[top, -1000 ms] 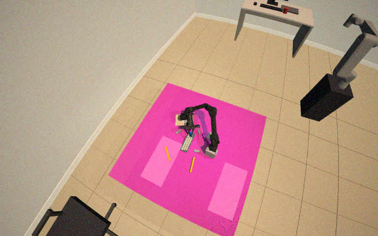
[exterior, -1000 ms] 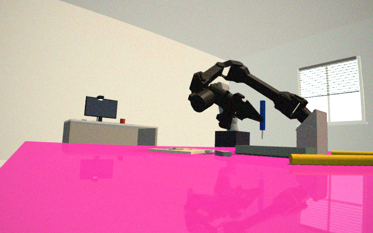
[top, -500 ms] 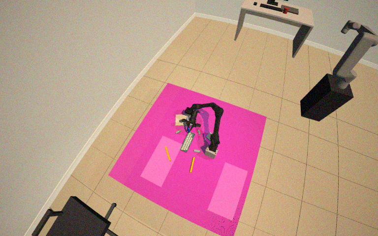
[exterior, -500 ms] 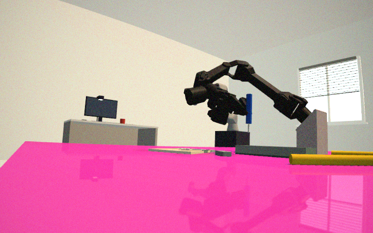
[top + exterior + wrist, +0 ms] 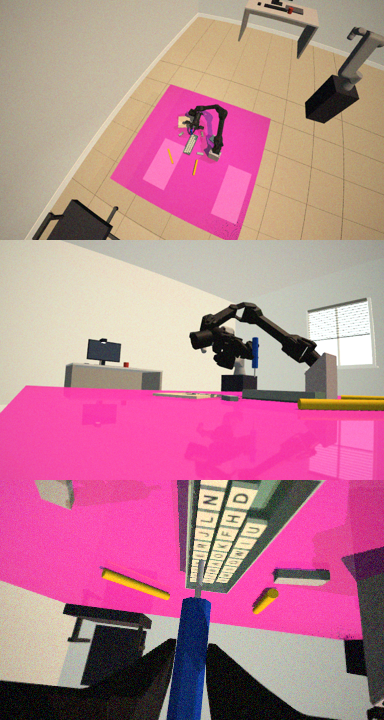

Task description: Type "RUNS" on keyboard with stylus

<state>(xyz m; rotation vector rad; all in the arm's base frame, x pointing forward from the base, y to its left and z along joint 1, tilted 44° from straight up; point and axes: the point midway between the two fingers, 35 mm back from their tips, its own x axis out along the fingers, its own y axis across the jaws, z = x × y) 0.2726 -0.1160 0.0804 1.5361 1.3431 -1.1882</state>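
The grey block lies 11 cm below my gripper tip, 9 cm behind it and 7 cm to the right of it. Round my gripper tip: blue stylus: 1 cm below; stylus tip: 5 cm below; beige pad: 16 cm to the right, 12 cm below, 11 cm ahead.
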